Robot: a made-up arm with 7 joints.
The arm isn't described. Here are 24 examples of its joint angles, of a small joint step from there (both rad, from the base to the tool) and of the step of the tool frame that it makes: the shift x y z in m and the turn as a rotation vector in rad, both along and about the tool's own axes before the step.
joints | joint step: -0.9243 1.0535 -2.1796 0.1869 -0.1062 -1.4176 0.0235 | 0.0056 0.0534 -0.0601 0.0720 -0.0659 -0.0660 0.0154
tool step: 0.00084 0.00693 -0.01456 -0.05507 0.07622 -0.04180
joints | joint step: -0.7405 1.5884 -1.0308 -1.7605 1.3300 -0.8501 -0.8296 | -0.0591 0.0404 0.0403 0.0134 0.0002 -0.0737 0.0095
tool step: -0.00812 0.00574 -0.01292 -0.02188 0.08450 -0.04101
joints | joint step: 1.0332 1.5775 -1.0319 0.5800 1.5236 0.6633 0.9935 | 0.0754 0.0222 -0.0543 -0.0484 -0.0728 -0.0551 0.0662
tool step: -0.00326 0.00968 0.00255 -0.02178 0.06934 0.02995
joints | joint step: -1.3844 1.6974 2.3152 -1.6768 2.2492 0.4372 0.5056 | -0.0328 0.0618 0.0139 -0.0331 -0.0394 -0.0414 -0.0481
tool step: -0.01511 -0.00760 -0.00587 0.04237 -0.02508 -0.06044
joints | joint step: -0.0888 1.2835 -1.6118 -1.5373 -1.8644 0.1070 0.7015 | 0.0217 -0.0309 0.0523 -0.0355 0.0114 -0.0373 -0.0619
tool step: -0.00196 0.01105 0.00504 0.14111 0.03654 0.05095
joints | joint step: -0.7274 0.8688 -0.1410 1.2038 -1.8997 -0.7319 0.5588 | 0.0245 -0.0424 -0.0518 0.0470 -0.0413 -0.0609 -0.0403
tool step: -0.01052 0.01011 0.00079 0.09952 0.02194 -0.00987
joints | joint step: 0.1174 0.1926 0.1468 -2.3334 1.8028 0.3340 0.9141 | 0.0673 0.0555 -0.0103 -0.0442 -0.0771 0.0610 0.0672
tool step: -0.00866 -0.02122 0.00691 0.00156 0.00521 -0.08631
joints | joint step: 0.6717 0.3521 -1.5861 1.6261 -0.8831 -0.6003 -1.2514 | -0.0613 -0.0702 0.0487 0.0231 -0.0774 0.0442 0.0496
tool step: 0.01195 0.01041 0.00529 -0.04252 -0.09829 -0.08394
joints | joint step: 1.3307 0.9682 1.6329 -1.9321 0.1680 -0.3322 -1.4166 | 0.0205 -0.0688 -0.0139 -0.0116 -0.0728 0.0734 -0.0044
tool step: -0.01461 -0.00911 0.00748 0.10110 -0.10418 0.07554
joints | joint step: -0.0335 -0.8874 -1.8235 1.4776 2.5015 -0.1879 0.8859 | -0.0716 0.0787 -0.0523 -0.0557 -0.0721 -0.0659 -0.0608
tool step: 0.00796 -0.02484 0.02548 -0.06431 0.05697 -0.01923
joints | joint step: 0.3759 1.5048 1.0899 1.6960 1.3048 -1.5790 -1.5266 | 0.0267 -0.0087 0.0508 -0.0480 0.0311 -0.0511 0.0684
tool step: -0.01026 0.00056 -0.00780 -0.10185 0.10167 0.02183
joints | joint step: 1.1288 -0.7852 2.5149 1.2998 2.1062 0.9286 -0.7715 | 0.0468 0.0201 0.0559 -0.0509 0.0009 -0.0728 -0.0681
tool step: 0.01398 -0.00165 -0.00537 0.07891 0.00535 -0.01033
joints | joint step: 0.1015 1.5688 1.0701 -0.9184 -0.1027 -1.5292 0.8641 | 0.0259 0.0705 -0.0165 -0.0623 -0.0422 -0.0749 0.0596
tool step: -0.00938 -0.01473 0.00641 -0.08620 0.06068 0.09348
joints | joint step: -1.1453 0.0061 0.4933 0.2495 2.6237 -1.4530 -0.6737 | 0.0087 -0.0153 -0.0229 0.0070 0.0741 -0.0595 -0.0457
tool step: 0.00080 0.00042 0.00481 -0.05561 0.02355 -0.02897
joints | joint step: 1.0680 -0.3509 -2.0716 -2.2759 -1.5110 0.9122 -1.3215 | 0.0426 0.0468 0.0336 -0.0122 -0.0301 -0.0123 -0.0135
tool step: 0.01237 -0.00796 0.00676 -0.02513 -0.06065 0.00089
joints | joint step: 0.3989 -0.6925 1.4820 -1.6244 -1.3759 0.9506 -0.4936 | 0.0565 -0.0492 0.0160 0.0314 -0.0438 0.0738 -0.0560
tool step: -0.00815 -0.01212 0.00696 -0.00955 -0.11562 -0.04361
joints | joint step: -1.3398 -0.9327 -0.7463 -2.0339 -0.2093 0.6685 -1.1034 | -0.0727 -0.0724 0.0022 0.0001 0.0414 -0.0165 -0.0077
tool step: 0.00344 -0.01257 -0.02122 0.10991 -0.01112 0.03227
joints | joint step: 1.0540 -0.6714 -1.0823 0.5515 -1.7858 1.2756 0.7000 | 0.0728 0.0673 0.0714 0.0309 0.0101 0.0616 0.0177
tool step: -0.01453 0.00238 -0.02257 -0.00973 -0.09654 -0.10748
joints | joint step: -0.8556 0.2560 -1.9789 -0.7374 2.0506 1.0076 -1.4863 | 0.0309 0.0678 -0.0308 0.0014 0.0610 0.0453 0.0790
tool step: -0.01794 -0.01286 -0.01662 0.06160 -0.02181 0.03545
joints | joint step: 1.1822 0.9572 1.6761 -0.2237 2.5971 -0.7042 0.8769 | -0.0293 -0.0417 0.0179 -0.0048 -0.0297 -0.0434 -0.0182
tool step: -0.00104 -0.00192 0.00955 0.09646 0.01065 -0.00114
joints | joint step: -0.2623 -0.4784 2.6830 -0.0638 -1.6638 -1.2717 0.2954 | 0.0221 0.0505 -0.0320 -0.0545 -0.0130 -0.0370 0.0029
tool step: 0.00259 0.00962 -0.01774 -0.05973 0.12653 0.02612
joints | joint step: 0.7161 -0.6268 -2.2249 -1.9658 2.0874 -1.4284 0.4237 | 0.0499 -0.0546 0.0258 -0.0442 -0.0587 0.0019 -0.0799
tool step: -0.01386 -0.00697 -0.00295 0.09420 0.01422 -0.02734
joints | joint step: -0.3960 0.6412 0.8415 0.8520 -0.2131 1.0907 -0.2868 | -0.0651 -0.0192 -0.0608 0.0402 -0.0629 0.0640 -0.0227
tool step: 0.00601 -0.01289 0.01452 0.04714 -0.07388 0.07144
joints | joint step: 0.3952 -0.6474 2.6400 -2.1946 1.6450 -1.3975 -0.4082 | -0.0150 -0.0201 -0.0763 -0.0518 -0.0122 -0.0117 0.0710
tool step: -0.00113 0.00448 0.00734 -0.01154 0.00791 0.06003
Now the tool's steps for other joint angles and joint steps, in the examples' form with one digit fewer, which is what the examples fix.
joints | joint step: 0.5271 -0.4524 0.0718 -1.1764 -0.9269 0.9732 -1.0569 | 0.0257 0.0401 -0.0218 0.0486 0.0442 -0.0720 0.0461
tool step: 0.0147 -0.0083 -0.0044 -0.0231 0.1351 0.0296
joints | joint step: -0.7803 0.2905 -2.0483 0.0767 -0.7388 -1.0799 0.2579 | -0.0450 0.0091 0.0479 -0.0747 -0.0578 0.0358 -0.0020
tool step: -0.0114 0.0162 -0.0070 0.1257 0.0106 0.0494
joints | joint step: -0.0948 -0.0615 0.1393 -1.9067 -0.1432 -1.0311 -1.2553 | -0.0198 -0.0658 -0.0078 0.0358 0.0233 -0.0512 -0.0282
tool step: 0.0146 -0.0045 -0.0135 0.0214 0.0093 -0.0061
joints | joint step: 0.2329 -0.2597 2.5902 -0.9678 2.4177 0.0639 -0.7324 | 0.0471 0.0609 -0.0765 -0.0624 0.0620 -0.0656 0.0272
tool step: 0.0059 -0.0053 -0.0097 0.0016 0.0031 0.1581
